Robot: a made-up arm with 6 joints.
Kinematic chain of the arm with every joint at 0, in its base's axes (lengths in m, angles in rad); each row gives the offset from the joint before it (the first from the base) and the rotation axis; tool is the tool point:
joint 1: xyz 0 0 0.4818 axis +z
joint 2: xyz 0 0 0 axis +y
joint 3: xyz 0 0 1.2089 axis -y
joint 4: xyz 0 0 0 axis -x
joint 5: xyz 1.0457 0 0 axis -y
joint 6: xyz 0 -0.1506 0 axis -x
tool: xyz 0 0 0
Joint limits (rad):
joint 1: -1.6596..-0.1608
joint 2: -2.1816..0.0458
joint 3: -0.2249..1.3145
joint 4: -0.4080..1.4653
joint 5: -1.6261..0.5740
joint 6: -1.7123..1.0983
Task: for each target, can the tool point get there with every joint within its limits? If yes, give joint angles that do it. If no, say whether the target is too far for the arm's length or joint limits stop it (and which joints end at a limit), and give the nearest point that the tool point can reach.
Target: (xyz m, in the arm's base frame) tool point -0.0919 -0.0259 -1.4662
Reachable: no: joint limits stop it (at a limit: joint 1, joint 2, joint 3, joint 4) | nearest point -1.8968 0.2916 -0.7150 | short by 1.981 m
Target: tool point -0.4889 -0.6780 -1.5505
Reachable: no: joint limits stop it (at a limit: joint 1, joint 2, joint 3) | nearest point -1.9105 0.2407 -0.7004 | short by 1.894 m
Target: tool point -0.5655 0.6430 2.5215
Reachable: yes | joints -1.0248 -0.5834 1.1396 0.1261 0.2807 0.2912
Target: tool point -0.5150 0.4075 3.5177
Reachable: no: too far | nearest point -0.3750 0.2967 2.6923 | short by 0.844 m
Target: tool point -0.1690 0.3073 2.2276
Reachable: yes | joints -1.2547 -0.8091 0.1057 1.1236 -0.7216 -0.3758
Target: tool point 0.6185 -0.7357 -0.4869
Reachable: no: joint limits stop it (at a limit: joint 2, joint 3, joint 4) | nearest point 0.6796 -0.8084 1.3522 | short by 1.842 m
